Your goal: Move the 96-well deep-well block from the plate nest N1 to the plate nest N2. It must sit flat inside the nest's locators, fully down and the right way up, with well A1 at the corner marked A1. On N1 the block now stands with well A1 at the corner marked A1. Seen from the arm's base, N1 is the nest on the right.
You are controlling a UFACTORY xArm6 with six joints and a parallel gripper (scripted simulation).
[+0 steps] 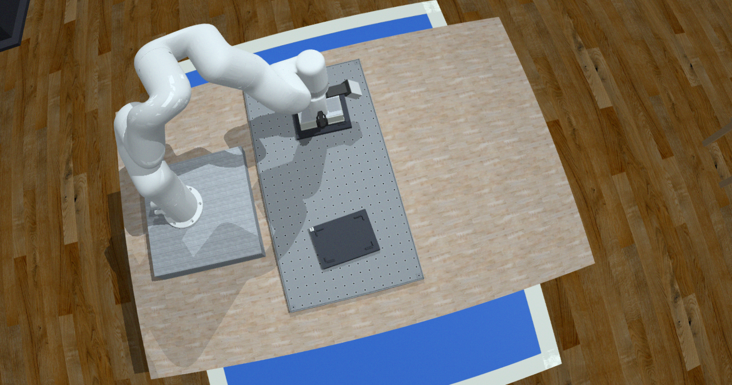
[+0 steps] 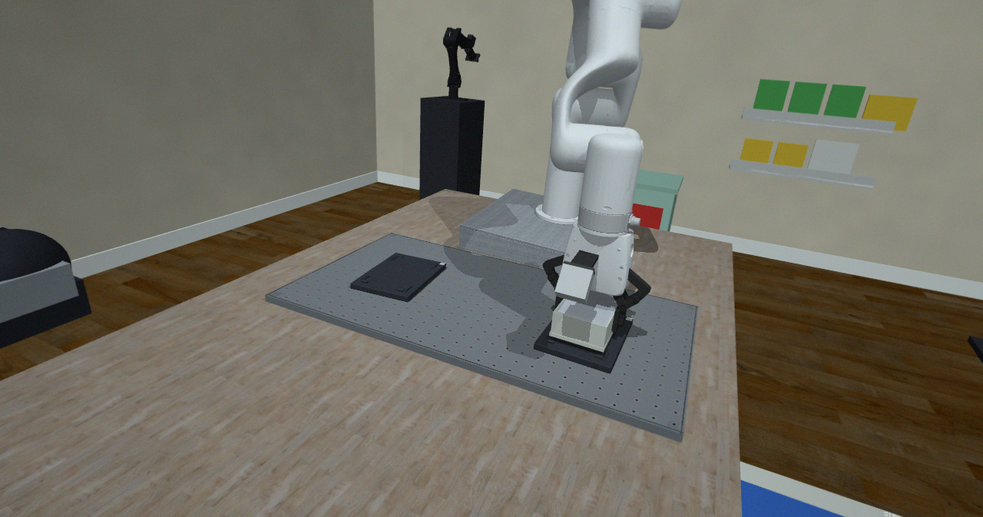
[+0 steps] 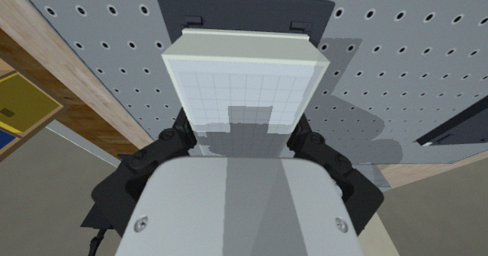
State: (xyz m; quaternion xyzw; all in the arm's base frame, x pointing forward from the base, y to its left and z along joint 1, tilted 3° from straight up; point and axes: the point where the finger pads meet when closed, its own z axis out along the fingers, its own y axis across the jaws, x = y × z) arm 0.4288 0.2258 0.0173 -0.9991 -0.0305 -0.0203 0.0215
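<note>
Right now my hand is right at the white 96-well deep-well block. Also, from my hand: dark plate nest N2: 3 cm below; then dark plate nest N1: 1 cm ahead, 38 cm to the right, 3 cm below.
</note>
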